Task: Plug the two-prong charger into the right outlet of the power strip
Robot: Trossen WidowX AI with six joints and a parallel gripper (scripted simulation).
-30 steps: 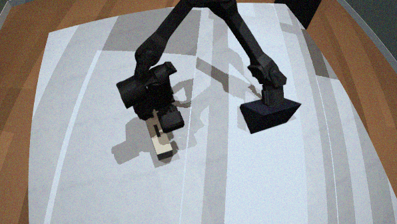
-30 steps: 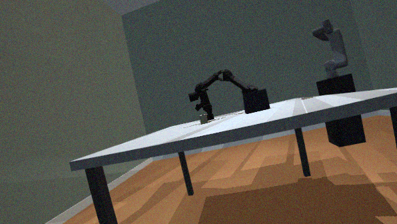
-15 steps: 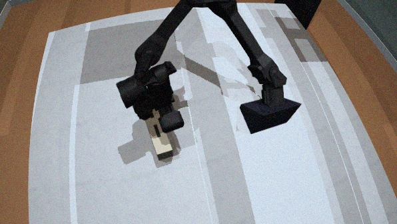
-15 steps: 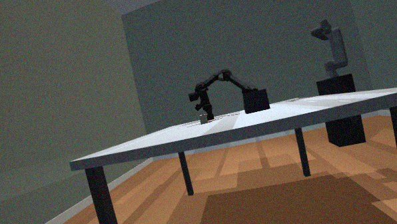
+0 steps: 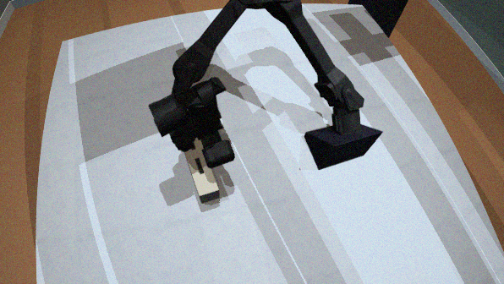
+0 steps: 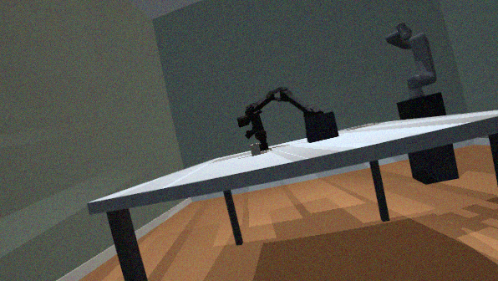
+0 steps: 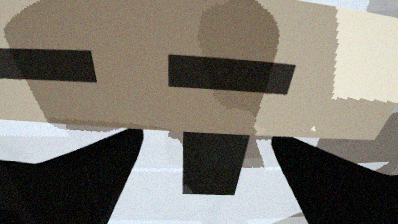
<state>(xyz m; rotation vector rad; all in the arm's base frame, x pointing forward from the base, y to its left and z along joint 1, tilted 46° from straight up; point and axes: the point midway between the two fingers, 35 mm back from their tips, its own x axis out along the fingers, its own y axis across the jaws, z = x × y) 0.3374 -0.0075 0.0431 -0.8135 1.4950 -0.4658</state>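
Right now the black charger is 2 cm ahead of my gripper tip and 1 cm above it.
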